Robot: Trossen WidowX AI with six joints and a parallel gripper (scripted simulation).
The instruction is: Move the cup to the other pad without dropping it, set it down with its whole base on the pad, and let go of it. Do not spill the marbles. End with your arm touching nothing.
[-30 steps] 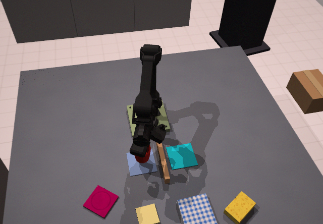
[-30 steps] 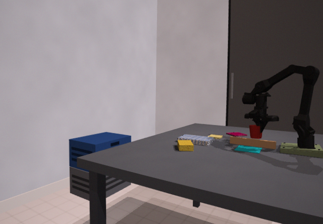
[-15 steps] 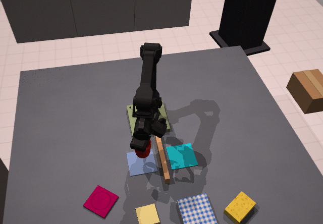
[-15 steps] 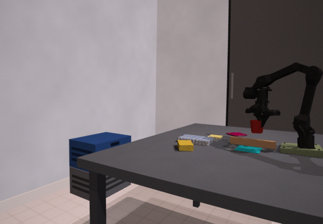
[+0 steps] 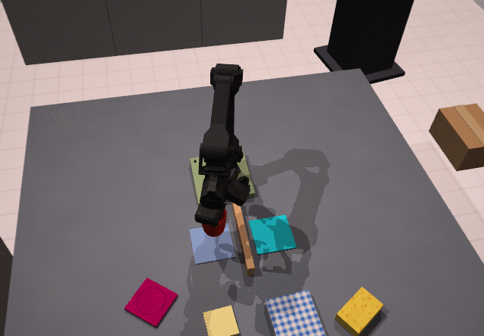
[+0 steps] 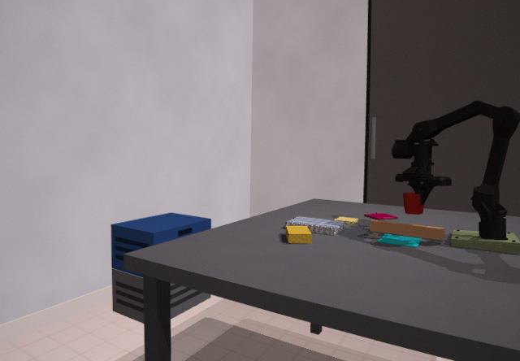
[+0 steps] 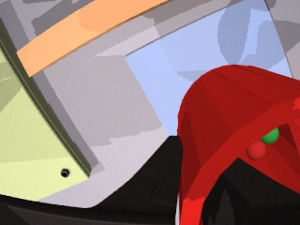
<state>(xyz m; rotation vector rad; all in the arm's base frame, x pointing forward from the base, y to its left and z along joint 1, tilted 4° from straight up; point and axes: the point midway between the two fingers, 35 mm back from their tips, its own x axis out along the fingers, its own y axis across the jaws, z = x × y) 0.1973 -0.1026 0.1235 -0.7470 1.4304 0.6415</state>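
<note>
Right now the red cup is 50 mm below my hand, 20 mm to the right of it and 20 mm ahead of it. Also, from my hand: red marble (60 mm below, 40 mm to the right, 20 mm ahead); wooden bar (120 mm below, 60 mm to the left, 50 mm ahead); green marble (60 mm below, 30 mm to the right, 30 mm ahead).
</note>
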